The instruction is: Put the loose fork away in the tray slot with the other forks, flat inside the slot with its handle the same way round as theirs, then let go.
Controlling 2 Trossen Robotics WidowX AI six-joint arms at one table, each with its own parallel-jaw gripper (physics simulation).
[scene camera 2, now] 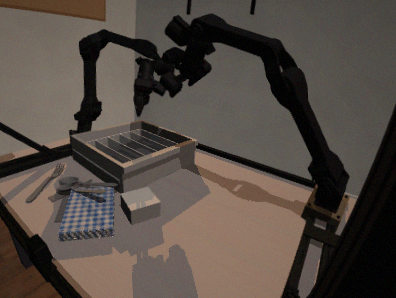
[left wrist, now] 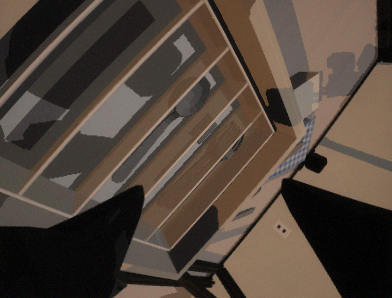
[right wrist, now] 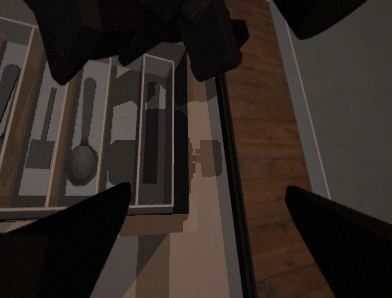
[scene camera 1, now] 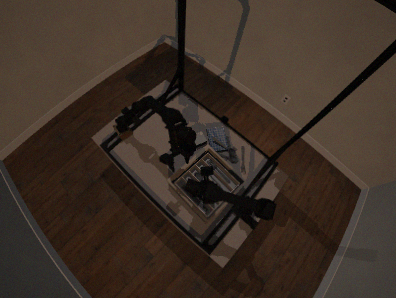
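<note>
The loose fork point(scene camera 1: 243, 159) point(scene camera 2: 44, 186) lies on the table beside the tray point(scene camera 2: 95, 162) point(right wrist: 150, 206), apart from it, tines toward the top right in scene camera 2. In the left wrist view fork tines point(left wrist: 232, 149) show in a narrow slot near the tray's right side, pointing to the upper right; their handles are hard to make out. My left gripper point(scene camera 2: 139, 113) point(left wrist: 212, 188) is open and empty above the tray. My right gripper point(scene camera 1: 177, 160) point(right wrist: 209, 191) is open and empty, high above the tray's edge area, away from the loose fork.
A blue checked cloth point(scene camera 1: 216, 136) point(scene camera 2: 87, 215) point(left wrist: 292, 162) has loose utensils point(scene camera 2: 67, 186) on and beside it. A white box point(scene camera 2: 141, 206) stands near the tray. A large spoon point(left wrist: 190, 97) point(right wrist: 81, 165) lies in another slot. The two arms are close together above the tray.
</note>
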